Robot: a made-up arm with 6 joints.
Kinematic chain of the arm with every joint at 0, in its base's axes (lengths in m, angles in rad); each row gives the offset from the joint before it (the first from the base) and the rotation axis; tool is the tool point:
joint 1: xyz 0 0 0.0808 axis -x
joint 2: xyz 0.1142 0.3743 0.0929 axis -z
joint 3: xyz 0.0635 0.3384 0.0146 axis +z
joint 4: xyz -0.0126 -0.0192 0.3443 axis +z
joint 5: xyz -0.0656 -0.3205 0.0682 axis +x
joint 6: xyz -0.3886 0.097 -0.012 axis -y
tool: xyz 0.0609 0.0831 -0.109
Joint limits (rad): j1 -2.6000..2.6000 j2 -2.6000..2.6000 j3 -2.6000..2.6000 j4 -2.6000..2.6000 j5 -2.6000..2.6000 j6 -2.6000..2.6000
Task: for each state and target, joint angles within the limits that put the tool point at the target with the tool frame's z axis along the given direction. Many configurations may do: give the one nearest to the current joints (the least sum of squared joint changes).
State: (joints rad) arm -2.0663 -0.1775 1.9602 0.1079 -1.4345 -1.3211
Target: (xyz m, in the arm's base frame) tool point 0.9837 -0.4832 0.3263 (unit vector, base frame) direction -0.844 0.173 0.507
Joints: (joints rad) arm -1.8139 0.4380 2.0977 0.2513 -1.9931 -0.7845
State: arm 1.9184 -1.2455 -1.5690 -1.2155 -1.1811 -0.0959
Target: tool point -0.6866 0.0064 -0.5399 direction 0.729 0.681 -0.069
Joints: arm 2.0675 -2.0113 -1.6907 -1.3747 -0.6730 -0.6305
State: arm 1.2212 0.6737 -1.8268 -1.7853 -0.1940 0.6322
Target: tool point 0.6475 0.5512 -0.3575 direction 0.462 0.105 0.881
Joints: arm 1.3008 0.3882 -1.7946 -1.7601 -0.6188 1.1455
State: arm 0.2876 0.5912 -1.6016 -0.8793 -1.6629 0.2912
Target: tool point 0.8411 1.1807 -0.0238 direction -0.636 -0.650 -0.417
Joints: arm 0.5379 0.1651 -2.0022 -1.3404 -2.4699 -0.4896
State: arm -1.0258 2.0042 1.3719 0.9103 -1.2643 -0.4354
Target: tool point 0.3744 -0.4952 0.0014 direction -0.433 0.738 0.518
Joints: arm -1.1313 1.3723 1.1803 0.7484 -2.0351 -0.0457
